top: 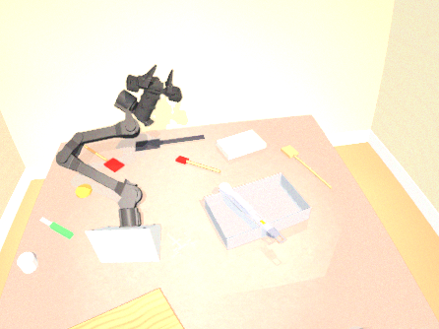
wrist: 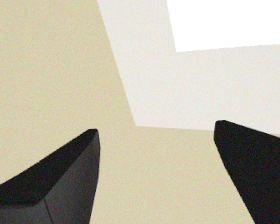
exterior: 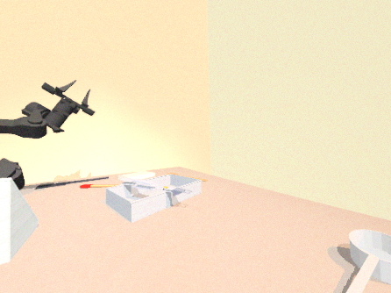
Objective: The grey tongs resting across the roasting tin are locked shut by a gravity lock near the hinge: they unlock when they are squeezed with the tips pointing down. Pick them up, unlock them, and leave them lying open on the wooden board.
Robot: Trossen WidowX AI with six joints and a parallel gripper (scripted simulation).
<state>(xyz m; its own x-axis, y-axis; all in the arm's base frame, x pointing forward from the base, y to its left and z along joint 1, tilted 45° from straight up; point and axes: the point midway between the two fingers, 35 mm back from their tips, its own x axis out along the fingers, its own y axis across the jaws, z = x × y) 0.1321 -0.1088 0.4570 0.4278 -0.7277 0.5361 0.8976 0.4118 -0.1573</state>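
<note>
My gripper tip is now 41 cm above the yellow lock mark, 31 cm to the left of it and 24 cm short of it. The rest, counted from my gripper tip: white box: 46 cm below, 27 cm ahead, 18 cm to the left; then dark knife: 47 cm below, 29 cm to the left, 6 cm behind; then roasting tin: 44 cm below, 24 cm ahead, 22 cm to the right.
</note>
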